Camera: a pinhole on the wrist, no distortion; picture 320 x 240 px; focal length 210.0 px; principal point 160.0 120.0 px. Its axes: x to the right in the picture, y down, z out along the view. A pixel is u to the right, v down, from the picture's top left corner.
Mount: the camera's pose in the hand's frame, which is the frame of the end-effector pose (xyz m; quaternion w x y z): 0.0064 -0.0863 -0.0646 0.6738 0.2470 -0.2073 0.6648
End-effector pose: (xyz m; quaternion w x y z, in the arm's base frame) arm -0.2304 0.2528 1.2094 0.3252 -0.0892 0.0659 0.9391
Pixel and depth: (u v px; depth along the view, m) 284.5 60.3 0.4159
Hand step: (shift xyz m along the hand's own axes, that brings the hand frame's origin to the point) 0.1523 -0.1430 0.4079
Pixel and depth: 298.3 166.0 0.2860
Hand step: -0.0364 -0.1112 0.2800
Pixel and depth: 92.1 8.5 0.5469
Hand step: 0.3178 -0.5577 0.2445
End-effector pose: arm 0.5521 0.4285 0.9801 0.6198 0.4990 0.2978 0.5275
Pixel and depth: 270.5 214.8 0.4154
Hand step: -0.1539 -0.1668 0.4080
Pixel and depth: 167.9 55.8 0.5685
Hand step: 0.2084 -0.4142 0.3887
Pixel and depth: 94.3 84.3 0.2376
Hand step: 0.0561 -0.2896 0.0761
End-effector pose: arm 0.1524 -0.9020 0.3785 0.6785 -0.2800 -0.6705 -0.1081
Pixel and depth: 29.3 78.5 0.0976
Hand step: 0.0286 -0.1938 -0.0253
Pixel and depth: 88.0 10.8 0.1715
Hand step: 0.1021 -0.2368 0.0304
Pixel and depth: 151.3 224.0 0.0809
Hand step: -0.0297 -0.1384 -0.0003
